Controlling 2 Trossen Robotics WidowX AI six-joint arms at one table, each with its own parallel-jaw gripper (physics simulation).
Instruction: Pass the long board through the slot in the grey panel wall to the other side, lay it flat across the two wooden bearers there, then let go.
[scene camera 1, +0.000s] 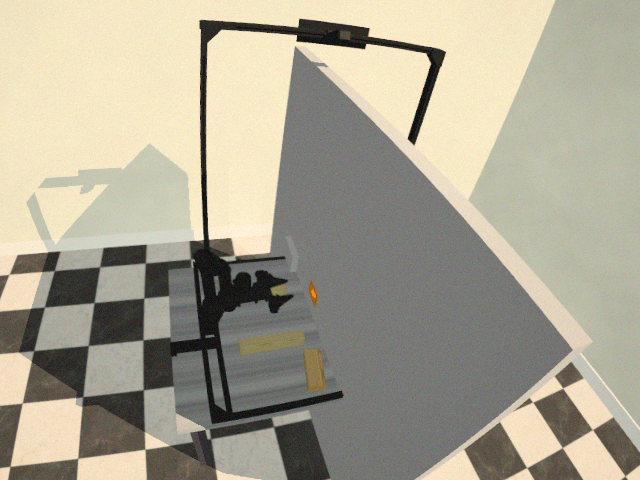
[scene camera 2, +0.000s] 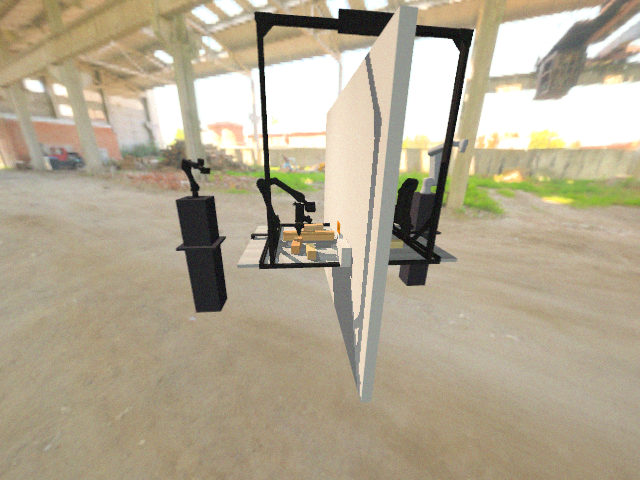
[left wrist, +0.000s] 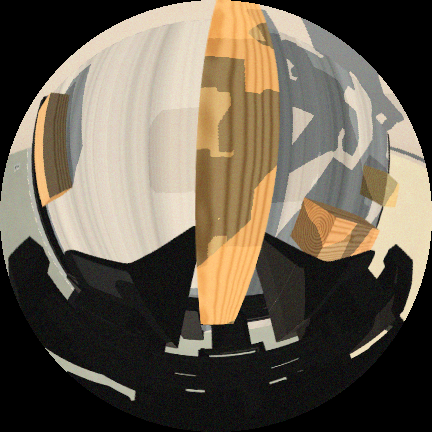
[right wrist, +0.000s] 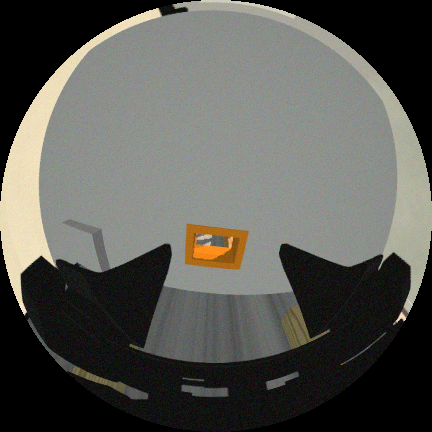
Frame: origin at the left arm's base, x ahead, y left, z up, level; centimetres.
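Where they show: left gripper, fingertip midpoint: (scene camera 2: 299, 234) (left wrist: 224, 232); right gripper, fingertip midpoint: (scene camera 1: 290, 288) (right wrist: 227, 250); right arm's base, origin of the base link: (scene camera 1: 208, 328) (scene camera 2: 404, 236).
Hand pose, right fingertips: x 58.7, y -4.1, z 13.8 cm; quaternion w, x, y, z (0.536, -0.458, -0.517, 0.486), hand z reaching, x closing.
Note:
Things, the pixels of their centre, and the offset from my right fingertips. "pt": a spot on its surface instead.
- long board, body centre: (left wrist: 230, 133) (right wrist: 229, 234) (scene camera 2: 308, 235) dx -34.6, dy +5.8, dz -12.8 cm
- orange-framed slot, surface spot: (right wrist: 189, 250) pt dx -10.2, dy -4.1, dz -6.4 cm
- bearer, body centre: (scene camera 1: 271, 342) dx +9.9, dy +14.8, dz -13.5 cm
- short wooden block, body centre: (scene camera 1: 314, 369) dx -3.1, dy +29.5, dz -13.8 cm
- pale upright piece, surface spot: (scene camera 2: 344, 253) pt dx -18.9, dy -37.4, dz -8.7 cm
The long board (scene camera 2: 321, 236) (left wrist: 237, 125) is in my left gripper (scene camera 2: 298, 232) (left wrist: 224, 232), which is shut on it near one end. The board is roughly level, low over the table on the near side, its far end by the wall. The grey panel wall (scene camera 1: 387, 258) (scene camera 2: 351, 155) (right wrist: 215, 125) has an orange-framed slot (scene camera 1: 312, 285) (scene camera 2: 338, 227) (right wrist: 189, 250); whether the board's end is in it, I cannot tell. My right gripper (scene camera 1: 289, 288) (right wrist: 227, 250) is open and empty, facing the slot. One bearer (scene camera 1: 272, 342) lies beside it; another (scene camera 1: 278, 290) is partly hidden under it.
A short wooden block (scene camera 1: 314, 369) lies by the wall on the right arm's side. On the left arm's side, wooden blocks (scene camera 2: 295, 246) (scene camera 2: 311, 251) (scene camera 2: 313, 226) lie around the board. A pale upright piece (scene camera 2: 344, 253) stands against the wall. A black frame (scene camera 2: 262, 103) surrounds the table.

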